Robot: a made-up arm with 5 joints.
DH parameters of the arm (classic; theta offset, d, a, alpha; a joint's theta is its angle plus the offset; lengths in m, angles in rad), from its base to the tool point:
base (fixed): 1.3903 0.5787 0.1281 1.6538
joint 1: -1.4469 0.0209 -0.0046 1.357
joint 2: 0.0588 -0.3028 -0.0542 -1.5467
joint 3: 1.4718 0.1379 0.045 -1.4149
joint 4: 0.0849 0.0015 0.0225 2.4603
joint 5: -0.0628 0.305 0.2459 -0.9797
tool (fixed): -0.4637 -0.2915 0 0
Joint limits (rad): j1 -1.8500..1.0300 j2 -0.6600..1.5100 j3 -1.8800..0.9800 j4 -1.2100..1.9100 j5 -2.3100..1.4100
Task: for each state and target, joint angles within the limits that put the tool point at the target. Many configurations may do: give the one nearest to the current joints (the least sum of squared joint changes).
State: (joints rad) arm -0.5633 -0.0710 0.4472 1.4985 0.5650
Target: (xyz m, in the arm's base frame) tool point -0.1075 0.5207 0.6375
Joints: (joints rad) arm -0.6689 -0.6600 0.9610 1.9100 1.1022
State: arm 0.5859 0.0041 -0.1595 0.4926 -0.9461
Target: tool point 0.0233 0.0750 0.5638
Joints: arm 1.0300 0.6618 -1.0594 1.0788 -0.7985
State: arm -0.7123 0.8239 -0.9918 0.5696 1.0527
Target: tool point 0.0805 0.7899 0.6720
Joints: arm 0.1374 0.7546 -0.2867 0.8630 1.1957
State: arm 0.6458 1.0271 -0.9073 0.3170 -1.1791
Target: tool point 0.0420 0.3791 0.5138
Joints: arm 0.6016 0.3517 -0.6124 0.1694 -0.6524
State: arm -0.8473 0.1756 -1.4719 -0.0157 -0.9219
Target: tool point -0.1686 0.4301 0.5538
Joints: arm -1.3810 0.7336 -1.8800 -0.1674 -1.6508
